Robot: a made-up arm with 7 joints. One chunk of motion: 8 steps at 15 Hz.
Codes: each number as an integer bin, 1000 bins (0 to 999) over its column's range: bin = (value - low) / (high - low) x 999, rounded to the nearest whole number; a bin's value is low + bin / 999 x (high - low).
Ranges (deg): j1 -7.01..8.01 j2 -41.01..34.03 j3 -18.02..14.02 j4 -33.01..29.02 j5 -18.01..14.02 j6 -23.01..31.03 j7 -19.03..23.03
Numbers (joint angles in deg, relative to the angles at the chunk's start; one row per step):
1: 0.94 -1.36 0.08 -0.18 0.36 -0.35 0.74
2: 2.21 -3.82 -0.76 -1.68 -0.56 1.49 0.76
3: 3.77 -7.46 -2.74 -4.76 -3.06 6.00 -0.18
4: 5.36 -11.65 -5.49 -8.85 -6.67 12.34 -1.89
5: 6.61 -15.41 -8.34 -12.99 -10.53 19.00 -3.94
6: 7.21 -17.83 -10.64 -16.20 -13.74 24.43 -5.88
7: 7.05 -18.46 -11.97 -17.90 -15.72 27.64 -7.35
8: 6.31 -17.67 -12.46 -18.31 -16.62 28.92 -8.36
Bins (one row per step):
1: 529 528 564 529 573 419 470
2: 613 495 538 505 544 453 470
3: 717 447 476 455 466 536 448
4: 823 391 391 389 354 653 407
5: 906 341 302 322 233 777 358
6: 946 309 230 271 133 877 312
7: 935 300 189 243 71 936 277
8: 886 311 173 237 43 960 253

